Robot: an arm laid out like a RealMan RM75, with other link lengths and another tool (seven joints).
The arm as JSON. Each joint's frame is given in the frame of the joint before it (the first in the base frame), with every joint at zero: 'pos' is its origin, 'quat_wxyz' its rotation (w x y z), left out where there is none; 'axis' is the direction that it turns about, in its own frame. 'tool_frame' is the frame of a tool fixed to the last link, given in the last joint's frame.
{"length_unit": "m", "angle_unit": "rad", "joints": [
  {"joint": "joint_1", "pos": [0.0, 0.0, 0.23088], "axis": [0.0, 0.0, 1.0]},
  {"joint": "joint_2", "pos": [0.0, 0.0, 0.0], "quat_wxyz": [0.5, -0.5, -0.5, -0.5], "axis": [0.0, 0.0, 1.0]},
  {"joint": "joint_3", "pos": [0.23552, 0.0, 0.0], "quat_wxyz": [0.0, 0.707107, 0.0, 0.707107], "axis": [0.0, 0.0, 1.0]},
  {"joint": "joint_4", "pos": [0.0, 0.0, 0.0], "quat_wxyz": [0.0, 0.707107, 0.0, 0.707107], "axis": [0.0, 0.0, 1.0]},
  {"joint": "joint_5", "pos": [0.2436, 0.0, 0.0], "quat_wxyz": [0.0, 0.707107, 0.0, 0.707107], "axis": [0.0, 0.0, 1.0]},
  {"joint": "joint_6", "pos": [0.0, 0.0, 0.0], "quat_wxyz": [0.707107, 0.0, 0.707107, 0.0], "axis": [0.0, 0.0, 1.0]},
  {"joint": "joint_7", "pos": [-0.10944, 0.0, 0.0], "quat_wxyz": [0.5, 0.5, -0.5, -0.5], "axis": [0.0, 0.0, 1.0]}
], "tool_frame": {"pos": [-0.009, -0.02, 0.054], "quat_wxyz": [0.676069, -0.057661, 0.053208, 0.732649]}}
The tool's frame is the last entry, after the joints.
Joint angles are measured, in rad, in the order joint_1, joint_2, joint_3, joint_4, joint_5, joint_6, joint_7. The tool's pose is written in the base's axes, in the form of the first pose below.
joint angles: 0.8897 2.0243 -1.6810 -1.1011 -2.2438 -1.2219 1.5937
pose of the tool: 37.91 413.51 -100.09; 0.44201 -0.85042 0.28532; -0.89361 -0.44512 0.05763; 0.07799 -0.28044 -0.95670
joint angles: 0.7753 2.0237 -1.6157 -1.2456 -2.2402 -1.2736 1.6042
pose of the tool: 42.94 407.60 -72.92; 0.41137 -0.88578 0.21489; -0.91132 -0.40401 0.07921; 0.01665 -0.22841 -0.97342
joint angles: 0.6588 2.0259 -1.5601 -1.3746 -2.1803 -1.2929 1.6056
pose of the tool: 45.65 399.34 -46.67; 0.37420 -0.92153 0.10367; -0.92542 -0.36389 0.10571; -0.05969 -0.13550 -0.98898
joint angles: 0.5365 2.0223 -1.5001 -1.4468 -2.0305 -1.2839 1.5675
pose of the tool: 55.03 391.59 -20.20; 0.30948 -0.94891 -0.06156; -0.94086 -0.31495 0.12485; -0.13786 0.01928 -0.99026
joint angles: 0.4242 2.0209 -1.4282 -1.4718 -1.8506 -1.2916 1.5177
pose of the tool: 71.25 384.10 7.52; 0.21670 -0.94789 -0.23355; -0.95594 -0.25456 0.14619; -0.19802 0.19159 -0.96129
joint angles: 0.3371 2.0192 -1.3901 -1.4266 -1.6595 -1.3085 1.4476
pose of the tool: 92.75 375.07 21.59; 0.12493 -0.91340 -0.38742; -0.96972 -0.19499 0.14702; -0.20983 0.35732 -0.91011
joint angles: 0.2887 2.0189 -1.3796 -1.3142 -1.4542 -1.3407 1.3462
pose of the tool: 112.90 366.99 24.88; 0.05285 -0.84021 -0.53968; -0.97975 -0.14815 0.13470; -0.19313 0.52163 -0.83103
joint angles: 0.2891 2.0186 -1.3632 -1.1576 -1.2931 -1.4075 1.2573
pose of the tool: 132.95 362.70 24.01; -0.00492 -0.75351 -0.65742; -0.98769 -0.09913 0.12101; -0.15635 0.64992 -0.74375
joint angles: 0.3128 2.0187 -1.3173 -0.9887 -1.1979 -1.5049 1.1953
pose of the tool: 155.51 358.93 24.70; -0.05426 -0.67159 -0.73893; -0.99191 -0.04882 0.11721; -0.11479 0.73931 -0.66351
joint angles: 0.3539 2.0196 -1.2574 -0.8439 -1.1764 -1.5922 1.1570
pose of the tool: 171.89 356.74 23.58; -0.08021 -0.61854 -0.78165; -0.99371 -0.01189 0.11137; -0.07818 0.78566 -0.61369
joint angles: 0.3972 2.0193 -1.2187 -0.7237 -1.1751 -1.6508 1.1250
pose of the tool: 181.27 355.16 17.94; -0.09308 -0.58385 -0.80651; -0.99472 0.01939 0.10076; -0.04319 0.81163 -0.58258
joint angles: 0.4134 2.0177 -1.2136 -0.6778 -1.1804 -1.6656 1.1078
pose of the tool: 184.84 354.01 13.16; -0.09568 -0.58029 -0.80877; -0.99501 0.03259 0.09433; -0.02838 0.81376 -0.58051
